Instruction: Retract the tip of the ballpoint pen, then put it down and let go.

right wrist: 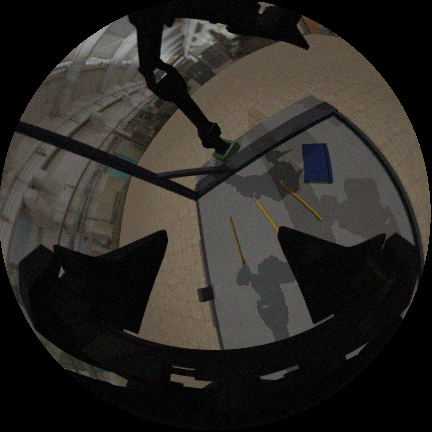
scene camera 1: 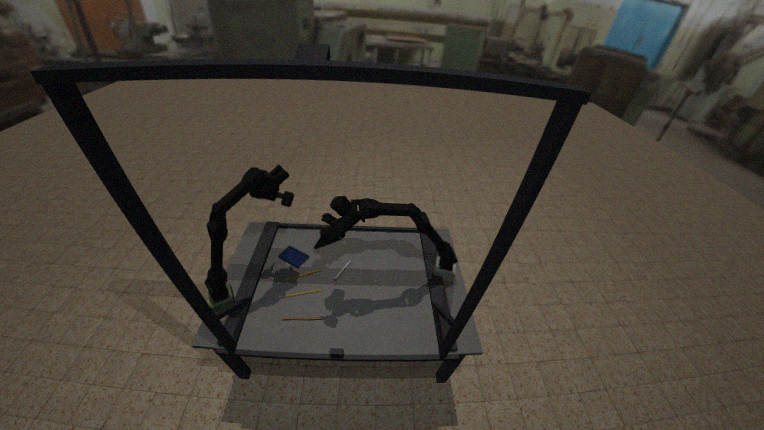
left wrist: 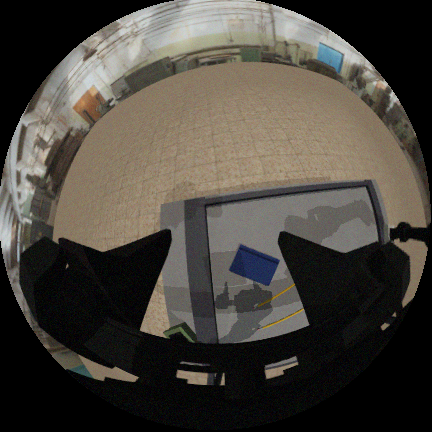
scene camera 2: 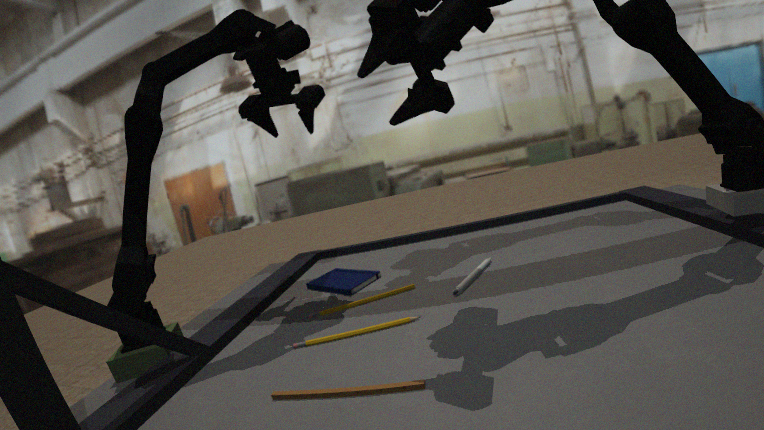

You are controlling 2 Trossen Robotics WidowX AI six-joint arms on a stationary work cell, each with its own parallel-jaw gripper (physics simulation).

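Places are measured from the left arm's base along level axes (x left, y up, z ahead), in millimetres.
Pixels of known places: left gripper, fingertip midpoint: point(scene camera 1: 275, 200) point(left wrist: 226, 236) point(scene camera 2: 294, 134); right gripper, fingertip midpoint: point(right wrist: 223, 234) point(scene camera 1: 318, 246) point(scene camera 2: 376, 102); left arm's base, origin of the base link: point(right wrist: 222, 147) point(scene camera 1: 220, 295) point(left wrist: 178, 339); right arm's base, origin of the base link: point(scene camera 1: 445, 265) point(left wrist: 391, 234) point(scene camera 2: 746, 186).
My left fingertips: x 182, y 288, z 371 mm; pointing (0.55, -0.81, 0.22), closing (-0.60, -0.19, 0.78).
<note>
For each thing: its middle in the pictures, then the offset to it from my left fingertips. Level surfaces: height alone.
- ballpoint pen, body centre: point(scene camera 2: 474, 274) point(scene camera 1: 342, 270) dx -287, dy -323, dz +198 mm
- table, its level: dy -329 mm
- blue book, body centre: point(scene camera 2: 342, 280) point(left wrist: 254, 265) point(right wrist: 316, 161) point(scene camera 1: 293, 256) dx -85, dy -322, dz +10 mm
- orange-brown stick, body centre: point(scene camera 2: 343, 392) point(right wrist: 235, 239) point(scene camera 1: 302, 318) dx -443, dy -325, dz -75 mm
The ballpoint pen point(scene camera 1: 342, 270) point(scene camera 2: 472, 276), pale with one dark end, lies flat on the table point(scene camera 1: 374, 333) point(scene camera 2: 614, 395), to the right of the pencils. Whether its tip is out is too small to tell. The pen does not show in either wrist view. My left gripper point(scene camera 2: 294, 133) point(left wrist: 226, 236) is open and empty, high above the table's left part. My right gripper point(scene camera 2: 376, 100) point(right wrist: 223, 234) is open and empty, high above the table and to the left of the pen in scene camera 2.
A blue book point(scene camera 1: 293, 256) point(scene camera 2: 342, 280) point(left wrist: 254, 265) point(right wrist: 316, 163) lies at the back left. Two yellow pencils point(scene camera 2: 374, 299) point(scene camera 2: 359, 331) and an orange-brown stick point(scene camera 2: 347, 391) point(right wrist: 236, 241) lie in front of it. A dark frame point(scene camera 1: 320, 71) rises around the table.
</note>
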